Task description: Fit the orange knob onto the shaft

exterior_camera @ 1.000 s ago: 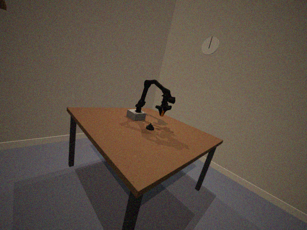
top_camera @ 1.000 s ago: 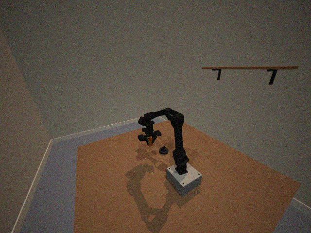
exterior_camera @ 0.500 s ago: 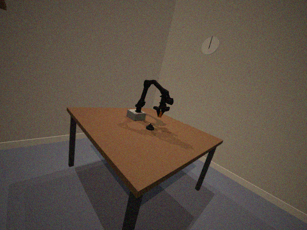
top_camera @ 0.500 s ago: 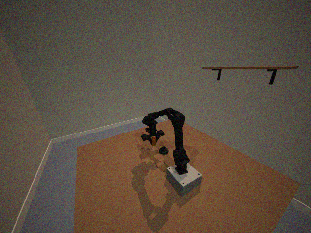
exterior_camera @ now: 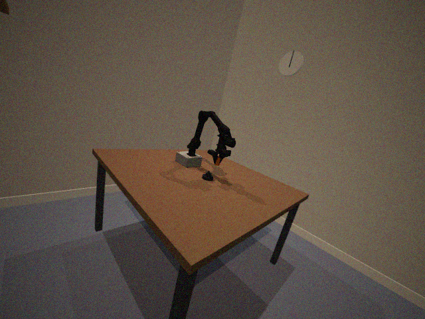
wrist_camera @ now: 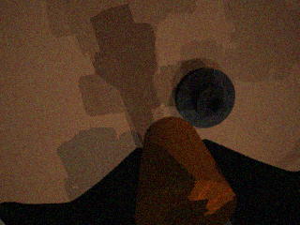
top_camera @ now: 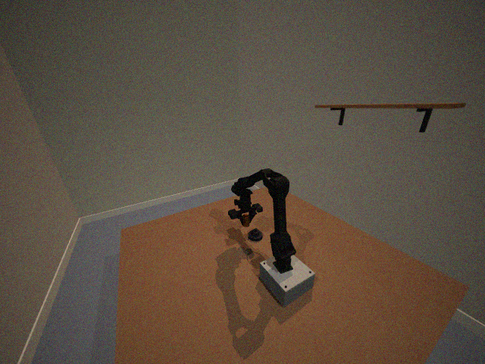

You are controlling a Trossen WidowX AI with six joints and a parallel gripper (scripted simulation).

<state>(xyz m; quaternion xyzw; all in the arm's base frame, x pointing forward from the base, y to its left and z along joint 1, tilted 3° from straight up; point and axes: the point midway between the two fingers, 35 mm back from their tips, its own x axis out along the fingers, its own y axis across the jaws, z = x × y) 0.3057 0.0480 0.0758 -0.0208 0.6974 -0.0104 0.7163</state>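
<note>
Now: gripper tip 60 mm to the left of the round pedestal and 90 mm above it. The rest, counted from my gripper tip: orange knob 20 mm above.
</note>
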